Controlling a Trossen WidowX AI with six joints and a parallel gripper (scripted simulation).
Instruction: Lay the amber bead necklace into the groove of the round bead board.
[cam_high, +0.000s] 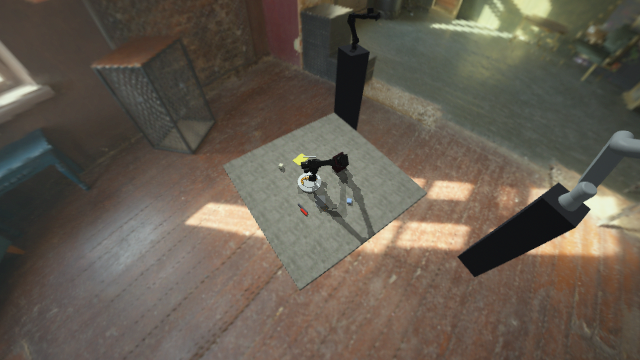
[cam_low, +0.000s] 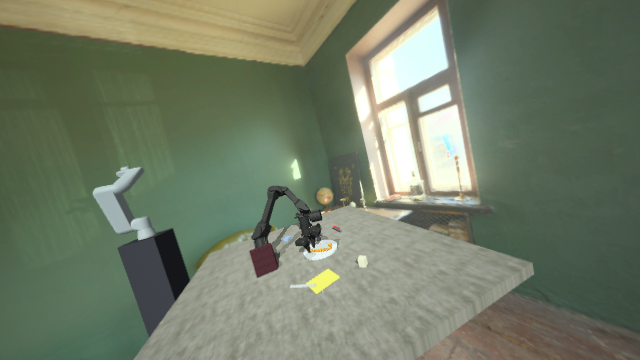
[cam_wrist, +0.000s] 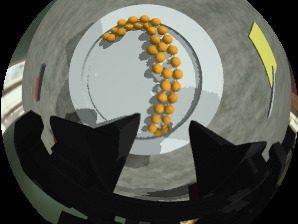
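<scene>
Right now my gripper tip is 5 cm short of the board, 2 cm above it and 1 cm to the right of it. Also, from my gripper tip: grey square (22 cm to the left, 6 cm ahead, 2 cm below); then white stick (25 cm to the right, 9 cm behind, 2 cm below); then yellow card (26 cm to the right, 2 cm below).
</scene>
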